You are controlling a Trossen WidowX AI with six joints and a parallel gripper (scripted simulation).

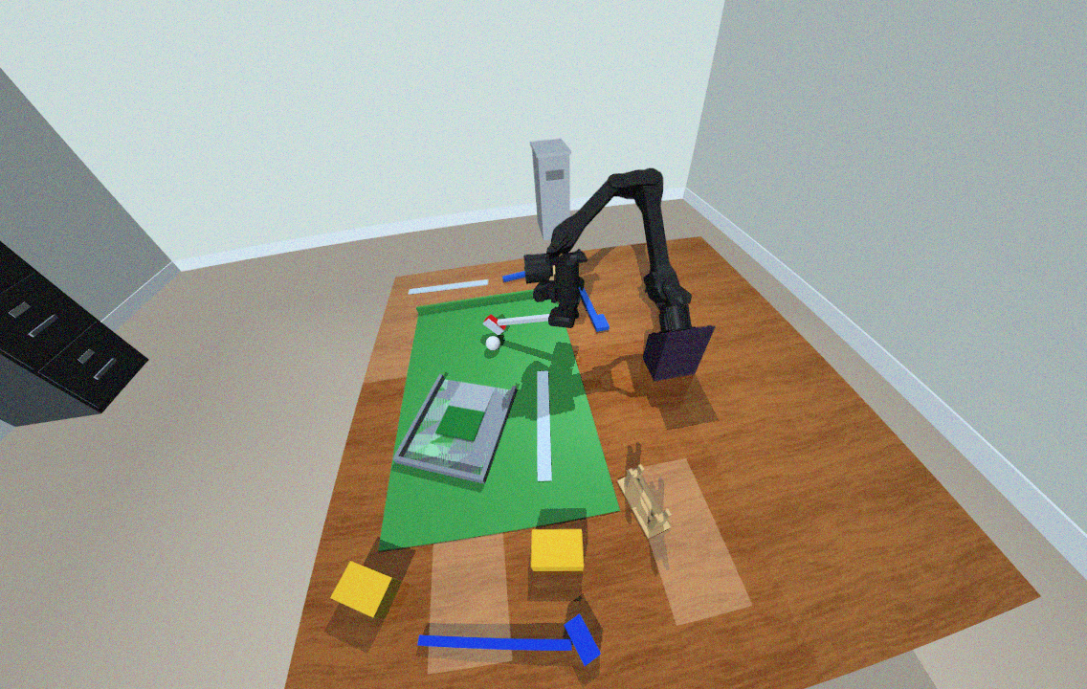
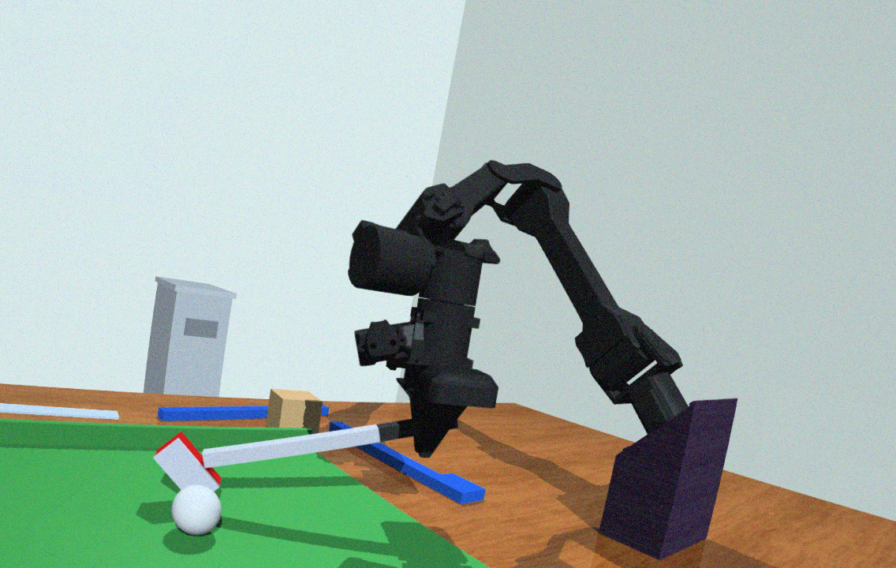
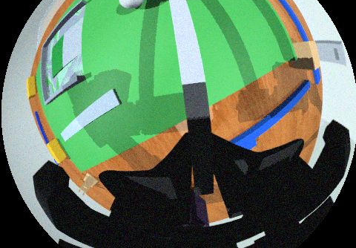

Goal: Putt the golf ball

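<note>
My gripper tip is 110 mm short of the red putter, 50 mm to the left of it and 10 mm above it. Round my gripper tip: wooden stand (20 mm behind, 480 mm to the left, 40 mm below); small wooden block (30 mm behind, 310 mm to the right, 50 mm below); white golf ball (220 mm ahead, 40 mm to the right, 50 mm below).
</note>
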